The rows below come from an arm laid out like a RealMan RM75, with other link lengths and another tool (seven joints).
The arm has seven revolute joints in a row. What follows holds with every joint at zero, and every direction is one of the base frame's.
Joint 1 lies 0.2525 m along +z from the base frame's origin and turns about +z.
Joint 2 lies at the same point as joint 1 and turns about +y.
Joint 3 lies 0.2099 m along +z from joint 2 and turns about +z.
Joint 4 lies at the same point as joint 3 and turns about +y.
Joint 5 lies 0.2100 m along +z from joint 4 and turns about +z.
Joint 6 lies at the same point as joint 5 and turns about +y.
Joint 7 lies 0.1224 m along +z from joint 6 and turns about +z.
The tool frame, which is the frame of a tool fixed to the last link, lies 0.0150 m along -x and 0.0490 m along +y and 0.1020 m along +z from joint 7; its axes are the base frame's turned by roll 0.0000, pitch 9.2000 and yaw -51.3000 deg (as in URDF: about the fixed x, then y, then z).
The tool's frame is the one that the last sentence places.
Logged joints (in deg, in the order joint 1, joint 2, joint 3, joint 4, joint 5, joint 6, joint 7), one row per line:
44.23, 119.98, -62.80, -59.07, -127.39, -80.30, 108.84
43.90, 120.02, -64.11, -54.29, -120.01, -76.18, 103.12
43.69, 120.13, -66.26, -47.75, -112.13, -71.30, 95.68
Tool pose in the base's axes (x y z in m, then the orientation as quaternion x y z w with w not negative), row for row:
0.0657, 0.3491, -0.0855, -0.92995, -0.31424, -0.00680, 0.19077
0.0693, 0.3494, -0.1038, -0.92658, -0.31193, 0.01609, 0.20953
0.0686, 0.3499, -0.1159, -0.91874, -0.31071, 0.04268, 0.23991
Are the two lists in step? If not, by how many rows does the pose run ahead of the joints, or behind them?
The pose runs 2 rows ahead of the joints: the pose in row i belongs to the joints in row i + 2.
